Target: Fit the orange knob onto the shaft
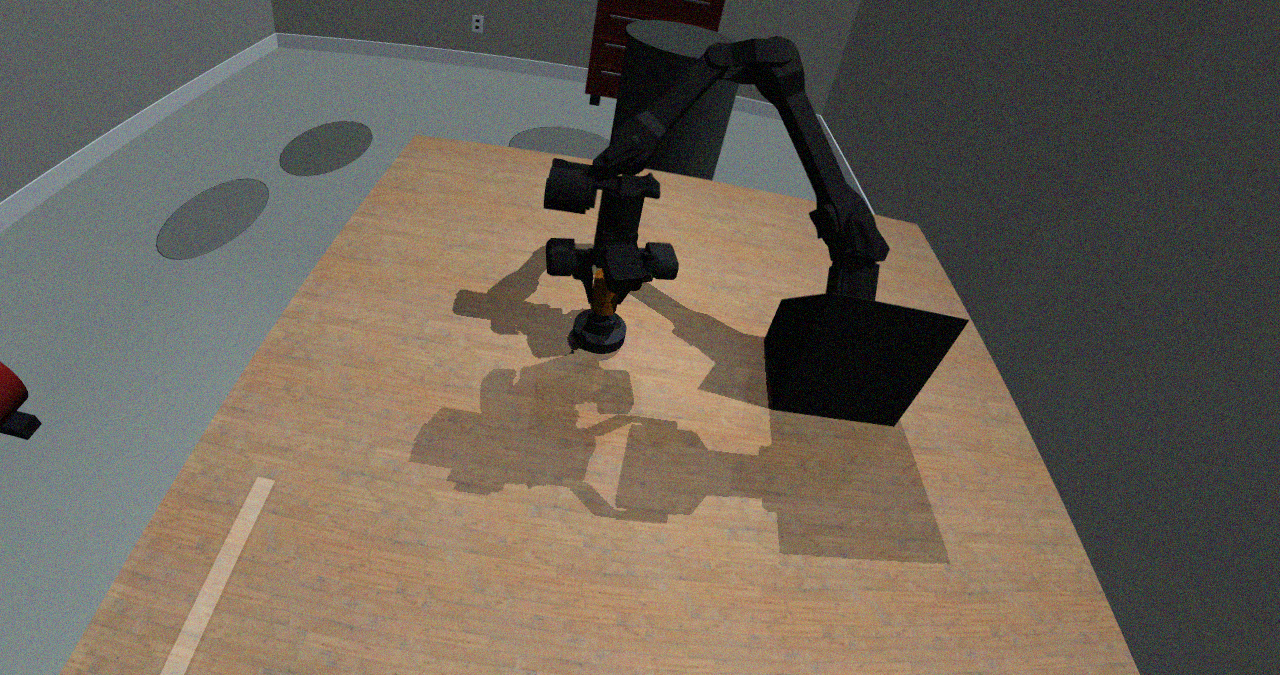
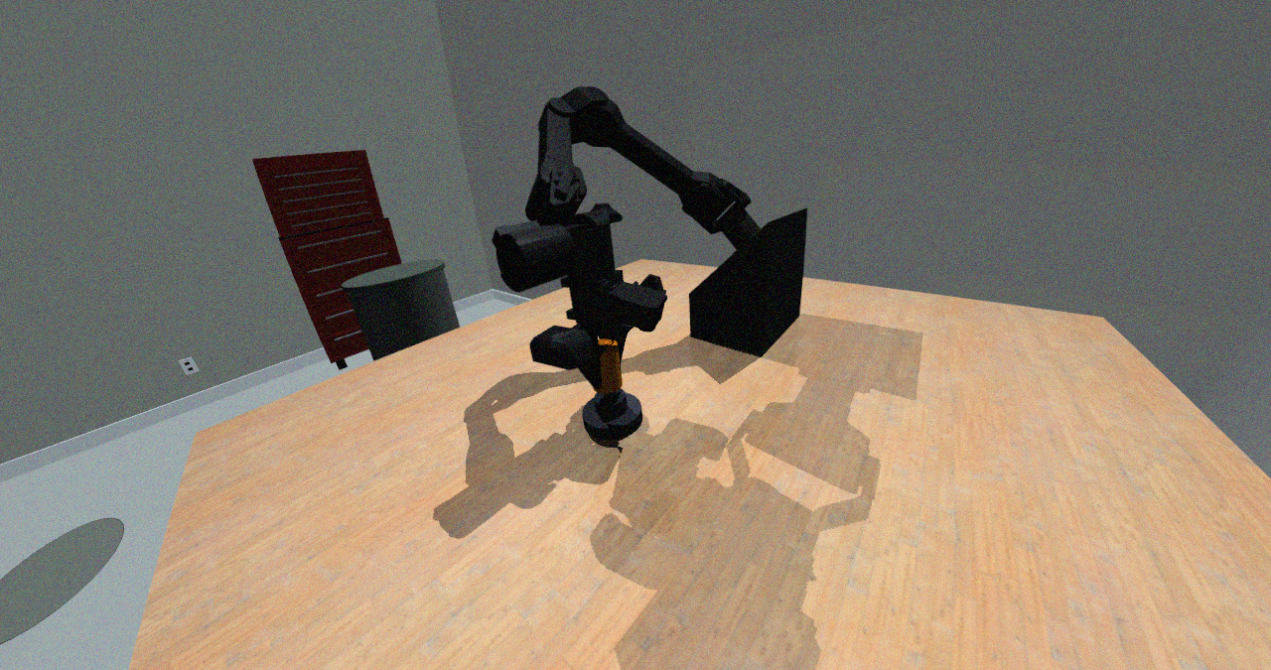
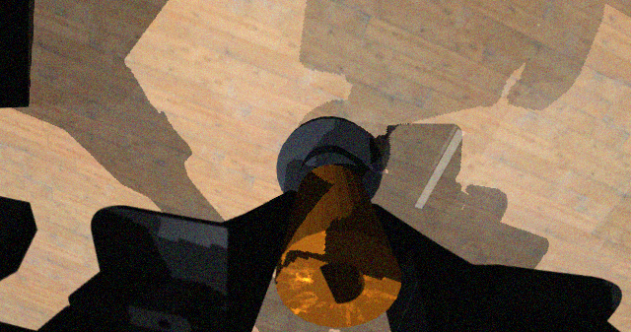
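Right now the orange knob is 20 mm above my gripper tip. From my gripper tip the other things lie so: dark round pedestal 40 mm below.
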